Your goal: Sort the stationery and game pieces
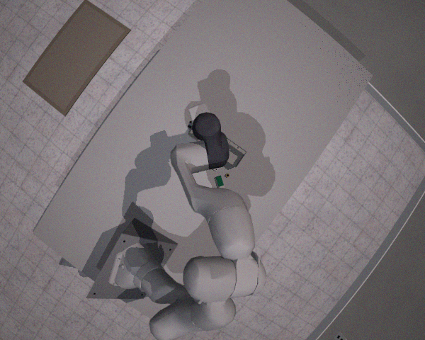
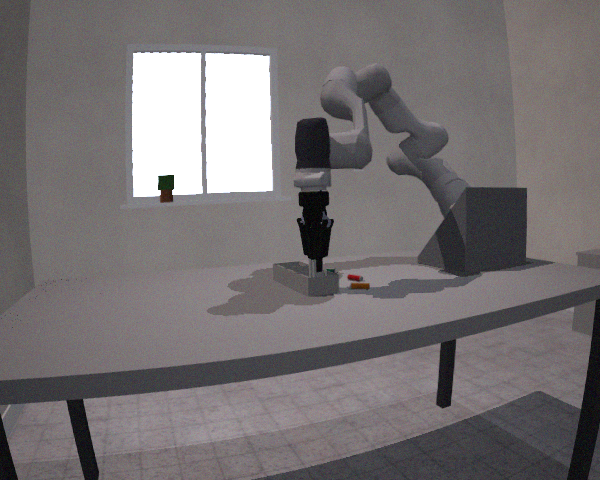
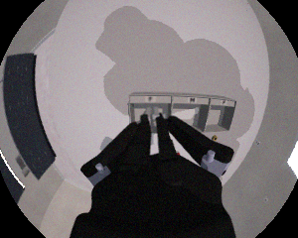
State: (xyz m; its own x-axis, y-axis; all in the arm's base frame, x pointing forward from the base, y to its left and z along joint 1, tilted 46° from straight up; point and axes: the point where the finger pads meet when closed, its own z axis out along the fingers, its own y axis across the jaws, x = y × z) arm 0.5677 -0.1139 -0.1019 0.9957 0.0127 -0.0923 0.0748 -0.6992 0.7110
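The white spotted piece lies 110 mm to the right of my hand, 100 mm behind it and 50 mm below it. From my hand the other things lie so: tiny yellowish object (190 mm to the right, 110 mm behind, 50 mm below); then red piece (160 mm behind, 50 mm to the right, 40 mm below); then orange piece (100 mm behind, 50 mm to the left, 40 mm below).
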